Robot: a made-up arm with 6 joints.
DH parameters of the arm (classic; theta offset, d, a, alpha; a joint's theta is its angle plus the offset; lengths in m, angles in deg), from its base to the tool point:
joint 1: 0 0.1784 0 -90
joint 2: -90 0 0.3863 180
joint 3: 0 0 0 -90
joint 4: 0 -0.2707 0 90
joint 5: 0 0.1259 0 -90
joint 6: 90 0 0 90
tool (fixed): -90 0 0 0
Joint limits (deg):
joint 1: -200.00..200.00
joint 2: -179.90..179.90
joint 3: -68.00..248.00
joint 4: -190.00..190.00
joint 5: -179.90..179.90
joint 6: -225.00..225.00
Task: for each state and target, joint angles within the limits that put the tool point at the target. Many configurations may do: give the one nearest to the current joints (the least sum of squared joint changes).
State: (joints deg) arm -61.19 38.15 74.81 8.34 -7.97 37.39
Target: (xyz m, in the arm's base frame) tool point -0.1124 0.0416 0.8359
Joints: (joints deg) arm -82.35 1.40 90.88 32.77 -7.97 37.39
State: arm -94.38 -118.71 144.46 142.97 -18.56 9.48
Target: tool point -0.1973 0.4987 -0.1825
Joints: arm -57.11 -110.38 109.39 146.65 -18.56 9.48
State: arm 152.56 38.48 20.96 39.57 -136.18 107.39
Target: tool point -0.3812 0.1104 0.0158
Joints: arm 180.07 72.78 -27.15 28.30 -136.18 107.39
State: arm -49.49 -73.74 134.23 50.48 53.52 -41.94
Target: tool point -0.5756 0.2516 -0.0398
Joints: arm -31.23 -99.53 93.78 48.59 53.52 -41.94
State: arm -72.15 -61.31 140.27 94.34 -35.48 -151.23
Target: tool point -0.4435 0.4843 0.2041
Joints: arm -47.59 -73.45 98.01 89.61 -35.48 -151.23
